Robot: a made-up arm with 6 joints. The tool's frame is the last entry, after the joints. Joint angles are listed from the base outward. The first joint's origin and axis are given. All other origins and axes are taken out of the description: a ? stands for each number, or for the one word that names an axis. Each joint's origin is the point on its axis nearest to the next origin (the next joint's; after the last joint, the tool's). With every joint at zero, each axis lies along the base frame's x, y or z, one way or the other. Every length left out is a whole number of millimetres.
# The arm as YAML. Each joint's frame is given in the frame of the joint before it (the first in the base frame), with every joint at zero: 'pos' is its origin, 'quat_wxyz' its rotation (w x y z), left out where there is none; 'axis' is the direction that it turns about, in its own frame. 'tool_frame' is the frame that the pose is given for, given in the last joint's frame.
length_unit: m
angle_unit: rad
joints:
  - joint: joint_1
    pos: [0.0, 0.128, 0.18]
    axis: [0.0, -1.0, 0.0]
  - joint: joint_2
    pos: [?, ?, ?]
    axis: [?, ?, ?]
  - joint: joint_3
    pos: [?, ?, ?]
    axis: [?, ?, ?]
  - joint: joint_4
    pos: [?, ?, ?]
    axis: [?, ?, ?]
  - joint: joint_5
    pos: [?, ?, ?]
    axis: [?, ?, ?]
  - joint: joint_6
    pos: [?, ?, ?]
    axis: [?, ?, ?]
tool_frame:
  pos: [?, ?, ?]
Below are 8 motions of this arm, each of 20 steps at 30 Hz.
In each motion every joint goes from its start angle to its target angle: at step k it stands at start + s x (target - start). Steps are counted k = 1, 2, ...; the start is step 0. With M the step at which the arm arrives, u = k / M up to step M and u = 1 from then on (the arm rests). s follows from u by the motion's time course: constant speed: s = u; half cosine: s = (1 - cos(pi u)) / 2; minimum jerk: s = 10 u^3 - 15 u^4 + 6 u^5.
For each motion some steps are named. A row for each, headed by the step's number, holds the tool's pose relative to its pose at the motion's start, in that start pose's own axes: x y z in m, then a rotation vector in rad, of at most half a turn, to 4 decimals.
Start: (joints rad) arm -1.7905 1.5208 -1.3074 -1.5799 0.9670 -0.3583
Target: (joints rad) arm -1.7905 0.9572 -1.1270 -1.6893 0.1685 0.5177
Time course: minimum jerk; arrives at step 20
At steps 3, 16, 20:
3: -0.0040 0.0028 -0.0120 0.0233 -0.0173 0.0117
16: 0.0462 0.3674 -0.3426 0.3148 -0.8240 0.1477
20: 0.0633 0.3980 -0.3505 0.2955 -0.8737 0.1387

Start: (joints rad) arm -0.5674 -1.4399 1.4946 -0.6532 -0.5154 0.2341
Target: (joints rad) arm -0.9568 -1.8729 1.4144 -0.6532 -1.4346 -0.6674
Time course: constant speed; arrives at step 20
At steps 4, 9, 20:
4: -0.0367 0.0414 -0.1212 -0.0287 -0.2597 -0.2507
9: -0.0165 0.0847 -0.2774 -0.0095 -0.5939 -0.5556
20: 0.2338 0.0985 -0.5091 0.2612 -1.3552 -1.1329

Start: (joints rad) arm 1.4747 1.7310 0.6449 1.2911 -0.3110 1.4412
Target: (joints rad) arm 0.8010 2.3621 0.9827 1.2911 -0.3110 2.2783
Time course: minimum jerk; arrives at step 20
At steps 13, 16, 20:
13: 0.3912 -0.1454 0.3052 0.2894 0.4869 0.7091
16: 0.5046 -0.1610 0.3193 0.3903 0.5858 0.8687
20: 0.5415 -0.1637 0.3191 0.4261 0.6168 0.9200

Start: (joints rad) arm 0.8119 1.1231 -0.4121 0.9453 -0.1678 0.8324
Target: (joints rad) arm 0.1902 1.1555 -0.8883 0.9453 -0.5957 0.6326
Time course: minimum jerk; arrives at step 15
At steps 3, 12, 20:
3: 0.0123 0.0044 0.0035 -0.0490 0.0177 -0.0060
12: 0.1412 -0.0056 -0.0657 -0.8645 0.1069 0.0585
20: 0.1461 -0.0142 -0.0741 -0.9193 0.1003 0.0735

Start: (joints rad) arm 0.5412 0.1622 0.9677 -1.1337 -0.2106 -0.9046
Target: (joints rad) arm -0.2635 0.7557 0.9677 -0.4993 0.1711 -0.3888
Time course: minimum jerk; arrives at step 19
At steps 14, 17, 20:
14: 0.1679 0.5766 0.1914 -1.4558 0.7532 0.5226
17: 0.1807 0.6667 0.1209 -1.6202 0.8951 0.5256
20: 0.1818 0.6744 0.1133 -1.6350 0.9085 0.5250

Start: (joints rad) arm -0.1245 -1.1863 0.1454 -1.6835 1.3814 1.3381
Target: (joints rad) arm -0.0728 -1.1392 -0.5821 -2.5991 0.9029 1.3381
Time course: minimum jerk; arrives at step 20
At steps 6, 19, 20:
6: 0.0034 0.0067 -0.0636 -0.2493 0.0566 0.0585
19: -0.0480 -0.2854 -0.2731 -1.4077 0.0937 0.7313
20: -0.0479 -0.2860 -0.2731 -1.4090 0.0934 0.7326

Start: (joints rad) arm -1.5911 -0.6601 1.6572 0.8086 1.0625 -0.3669
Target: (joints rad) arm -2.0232 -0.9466 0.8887 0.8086 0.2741 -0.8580
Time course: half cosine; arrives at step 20
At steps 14, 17, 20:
14: 0.0951 0.3020 -0.4064 0.6873 -0.5254 -0.7582
17: 0.1559 0.3812 -0.4369 0.8239 -0.5935 -0.9159
20: 0.1803 0.4093 -0.4435 0.8729 -0.6156 -0.9733

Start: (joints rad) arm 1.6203 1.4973 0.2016 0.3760 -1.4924 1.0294
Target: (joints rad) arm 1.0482 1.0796 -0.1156 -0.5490 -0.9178 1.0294
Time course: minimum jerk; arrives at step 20
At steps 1, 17, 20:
1: -0.0002 0.0000 -0.0006 0.0001 -0.0007 0.0002
17: 0.0027 0.1299 -0.4873 0.1417 -0.5373 0.0564
20: 0.0069 0.1365 -0.4980 0.1465 -0.5514 0.0555

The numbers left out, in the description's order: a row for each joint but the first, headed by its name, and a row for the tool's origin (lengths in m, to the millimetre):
joint_2: xyz 0.138 0.0 0.106, axis -1.0 0.0 0.0
joint_3: xyz 0.0 -0.371 -0.082, axis 1.0 0.0 0.0
joint_4: xyz 0.0 0.073 0.152, axis 0.0 1.0 0.0
joint_5: xyz -0.078 0.0 -0.063, axis 0.0 1.0 0.0
joint_6: xyz -0.368 0.0 0.156, axis 0.0 0.0 1.0
tool: xyz -0.173 -0.047 0.0

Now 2 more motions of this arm.
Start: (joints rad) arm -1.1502 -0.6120 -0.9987 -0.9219 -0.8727 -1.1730
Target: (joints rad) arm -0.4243 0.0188 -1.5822 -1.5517 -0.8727 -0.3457
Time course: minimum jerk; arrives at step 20
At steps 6, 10, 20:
6: 0.1283 -0.0996 -0.1368 0.1860 -0.0928 0.3401
10: 0.5005 -0.1297 -0.3862 0.5017 -0.3396 1.0533
20: 1.0460 0.2207 -0.4615 0.7798 -0.7537 2.1271

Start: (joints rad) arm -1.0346 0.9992 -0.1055 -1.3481 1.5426 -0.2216
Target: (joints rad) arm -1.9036 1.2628 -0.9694 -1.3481 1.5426 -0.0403
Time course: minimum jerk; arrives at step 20
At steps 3, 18, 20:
3: 0.0091 0.0034 0.0057 -0.0349 0.0026 0.0194
18: 0.2584 0.1276 0.0166 -1.1921 -0.2436 0.8398
20: 0.2602 0.1281 0.0156 -1.2010 -0.2492 0.8472

